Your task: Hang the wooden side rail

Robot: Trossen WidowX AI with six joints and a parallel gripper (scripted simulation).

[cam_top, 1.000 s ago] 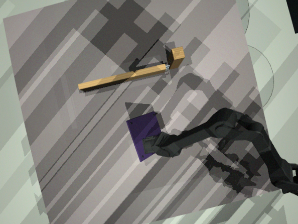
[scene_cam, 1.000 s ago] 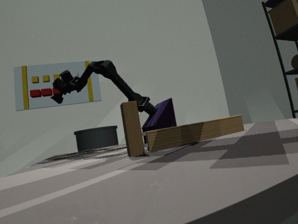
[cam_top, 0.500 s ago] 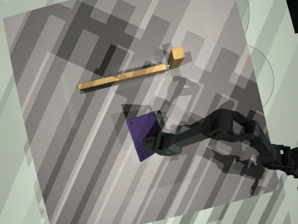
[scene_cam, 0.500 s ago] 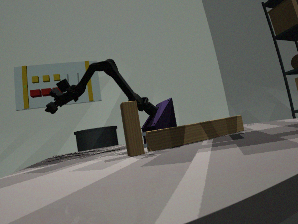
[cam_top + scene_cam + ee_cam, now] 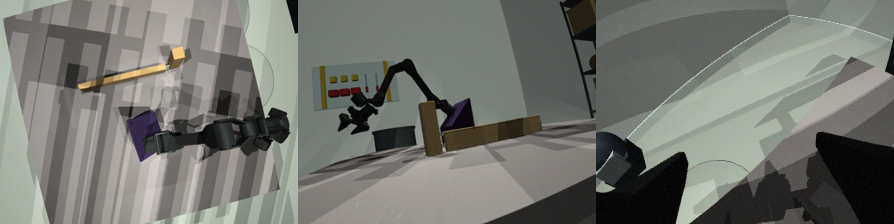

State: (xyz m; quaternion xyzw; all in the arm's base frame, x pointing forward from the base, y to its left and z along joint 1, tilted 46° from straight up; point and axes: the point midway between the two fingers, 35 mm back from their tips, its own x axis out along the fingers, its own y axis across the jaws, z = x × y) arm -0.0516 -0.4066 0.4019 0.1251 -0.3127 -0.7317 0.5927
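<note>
My gripper tip is 440 mm short of the headboard post, 390 mm to the right of it and 60 mm above it.
</note>
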